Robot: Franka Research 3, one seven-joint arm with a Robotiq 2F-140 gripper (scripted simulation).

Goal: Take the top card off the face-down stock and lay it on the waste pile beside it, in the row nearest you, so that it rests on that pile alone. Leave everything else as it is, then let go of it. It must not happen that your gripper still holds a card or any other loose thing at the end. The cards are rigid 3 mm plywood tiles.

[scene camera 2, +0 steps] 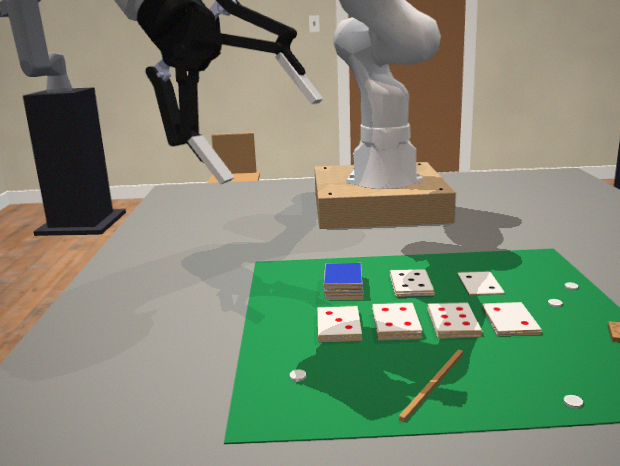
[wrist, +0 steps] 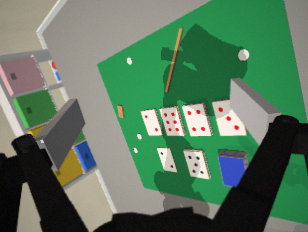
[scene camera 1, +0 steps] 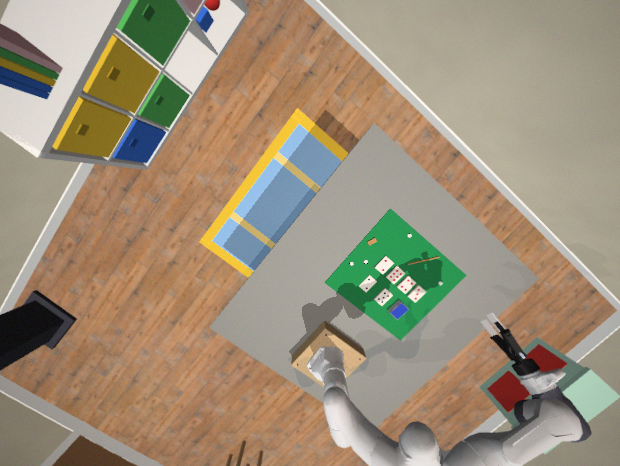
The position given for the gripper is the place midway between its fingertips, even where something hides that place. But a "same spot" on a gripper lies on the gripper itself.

gripper: scene camera 2; wrist 154,102; scene camera 1
same spot on green mat: (scene camera 1: 391,231) = (wrist: 118,81)
same spot on gripper: (scene camera 1: 508,340) = (scene camera 2: 275,20)
